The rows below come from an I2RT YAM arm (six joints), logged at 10 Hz.
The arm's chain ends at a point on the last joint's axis. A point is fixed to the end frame.
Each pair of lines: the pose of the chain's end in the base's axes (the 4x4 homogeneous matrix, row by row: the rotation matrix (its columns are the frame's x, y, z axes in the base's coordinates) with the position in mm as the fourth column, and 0 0 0 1 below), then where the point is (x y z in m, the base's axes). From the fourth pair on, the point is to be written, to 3 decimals.
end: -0.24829 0.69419 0.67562 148.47; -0.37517 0.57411 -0.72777 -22.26; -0.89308 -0.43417 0.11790 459.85; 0 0 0 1
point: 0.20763 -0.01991 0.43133
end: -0.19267 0.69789 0.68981 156.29; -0.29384 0.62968 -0.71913 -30.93; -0.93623 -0.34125 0.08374 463.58; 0 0 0 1
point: 0.21670 -0.02443 0.43853
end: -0.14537 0.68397 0.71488 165.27; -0.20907 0.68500 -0.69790 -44.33; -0.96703 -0.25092 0.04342 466.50; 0 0 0 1
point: 0.22626 -0.03322 0.44469
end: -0.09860 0.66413 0.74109 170.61; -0.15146 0.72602 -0.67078 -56.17; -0.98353 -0.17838 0.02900 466.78; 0 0 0 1
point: 0.232 -0.041 0.448
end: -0.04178 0.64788 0.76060 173.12; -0.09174 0.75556 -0.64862 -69.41; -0.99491 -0.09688 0.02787 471.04; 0 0 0 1
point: 0.235 -0.052 0.457
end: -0.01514 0.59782 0.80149 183.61; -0.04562 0.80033 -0.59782 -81.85; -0.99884 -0.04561 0.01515 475.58; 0 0 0 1
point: 0.244 -0.059 0.464
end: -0.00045 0.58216 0.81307 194.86; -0.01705 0.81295 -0.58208 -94.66; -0.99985 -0.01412 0.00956 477.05; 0 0 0 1
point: 0.255 -0.071 0.467
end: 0.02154 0.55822 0.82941 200.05; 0.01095 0.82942 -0.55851 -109.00; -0.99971 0.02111 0.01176 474.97; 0 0 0 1
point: 0.260 -0.083 0.467
